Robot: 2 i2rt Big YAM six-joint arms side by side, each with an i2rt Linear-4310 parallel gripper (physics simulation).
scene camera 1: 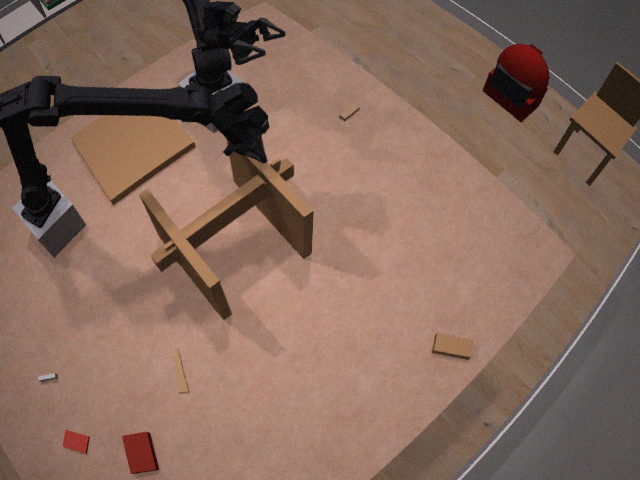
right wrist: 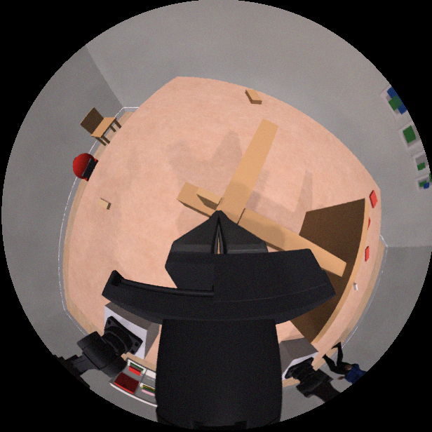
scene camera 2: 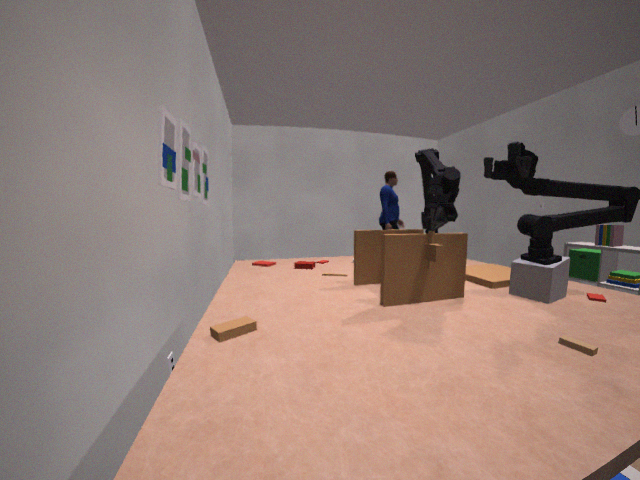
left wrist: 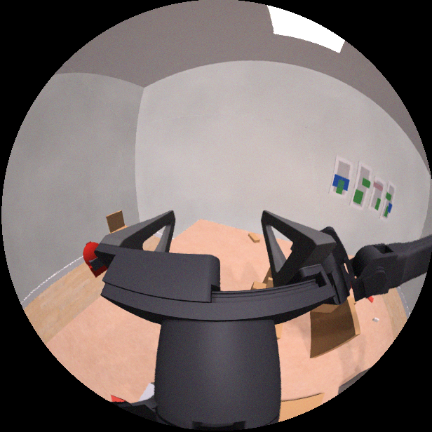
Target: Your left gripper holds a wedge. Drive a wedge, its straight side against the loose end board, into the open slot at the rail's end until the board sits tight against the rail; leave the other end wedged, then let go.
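Frame: origin at the left arm's base, x right, y down, z ahead, level; metres.
Seen in the pictures: left gripper, fingertip midpoint: [scene camera 1: 275, 43] [scene camera 2: 499, 159]; right gripper, fingertip midpoint: [scene camera 1: 265, 162] [scene camera 2: 431, 230]; left arm's base, origin of the base link: [scene camera 1: 210, 82] [scene camera 2: 540, 259]; right arm's base, origin of the base link: [scene camera 1: 41, 206].
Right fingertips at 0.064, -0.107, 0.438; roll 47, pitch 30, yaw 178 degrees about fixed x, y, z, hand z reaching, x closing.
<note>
Pixels of each thing's top centre, then the offset from my right fingertips to it, as dx, dy, dz.
- loose end board, middle of its top: [scene camera 1: 266, 169] [scene camera 2: 427, 233] +0.007, +0.010, +0.015
- rail, middle of its top: [scene camera 1: 221, 206] +0.148, +0.031, +0.026
- flat wooden panel, middle of its top: [scene camera 1: 128, 138] [scene camera 2: 492, 271] +0.241, +0.215, -0.495
- wooden block, middle of its top: [scene camera 1: 454, 345] [scene camera 2: 233, 323] -0.157, +0.219, +0.620
- small wooden piece, middle of its top: [scene camera 2: 578, 342] [scene camera 1: 349, 111] -0.411, +0.230, -0.159
- thin strip, middle of its top: [scene camera 1: 181, 369] +0.459, +0.236, +0.254
- red block, middle of its top: [scene camera 1: 138, 452] [scene camera 2: 305, 262] +0.683, +0.213, +0.388
The loose end board [scene camera 1: 284, 217] [scene camera 2: 413, 273] [right wrist: 254, 160] stands upright across the rail [scene camera 1: 222, 211] [right wrist: 295, 237]. A wedge [right wrist: 207, 198] sits in the slot at the rail's end, against the board's outer side; it also shows in scene camera 2 [scene camera 2: 435, 244]. Whether the board touches the rail's shoulder is hard to tell. The other end board [scene camera 1: 186, 253] stands at the rail's far end, where the slot's filling is unclear. My left gripper [scene camera 1: 273, 42] [left wrist: 217, 214] is open and empty, away from the wedge. My right gripper [scene camera 1: 265, 159] [right wrist: 218, 215] is shut and empty at the loose board's top edge.
A flat wooden panel [scene camera 1: 133, 155] lies near the arm bases. A wooden block [scene camera 1: 452, 346] [scene camera 2: 233, 328], a small wooden piece [scene camera 1: 349, 113] [scene camera 2: 577, 345], a thin strip [scene camera 1: 180, 370] and a red block [scene camera 1: 140, 453] lie around the assembly.
</note>
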